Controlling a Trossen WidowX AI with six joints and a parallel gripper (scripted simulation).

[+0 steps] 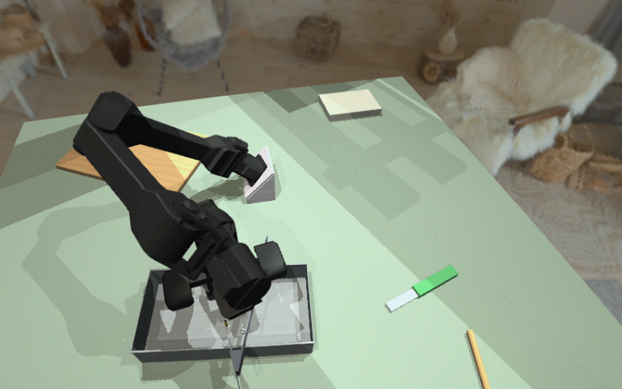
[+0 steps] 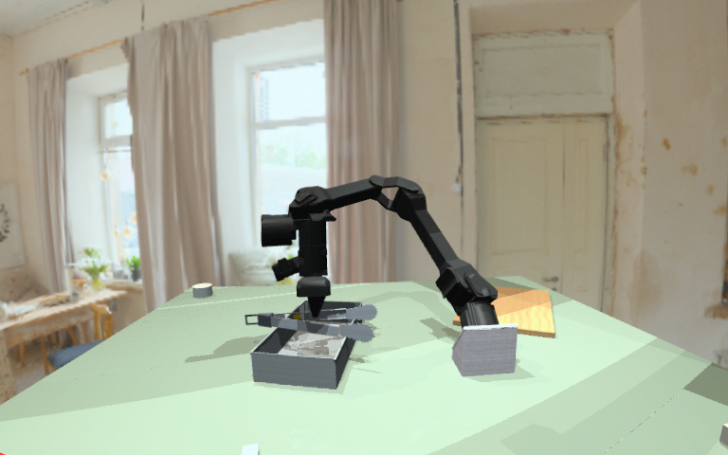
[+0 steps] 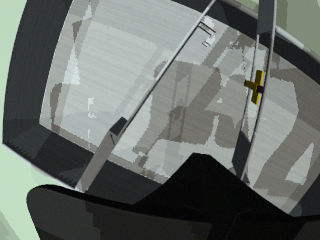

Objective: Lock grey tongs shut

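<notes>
Right now the dark roasting tin is 1 cm to the right of my gripper tip and 5 cm below it. Round my gripper tip: yellow lock piece (4 cm ahead, 2 cm to the right, 1 cm below); then wooden board (55 cm behind, 13 cm to the right, 7 cm below); then cream block (55 cm behind, 54 cm to the left, 6 cm below).
</notes>
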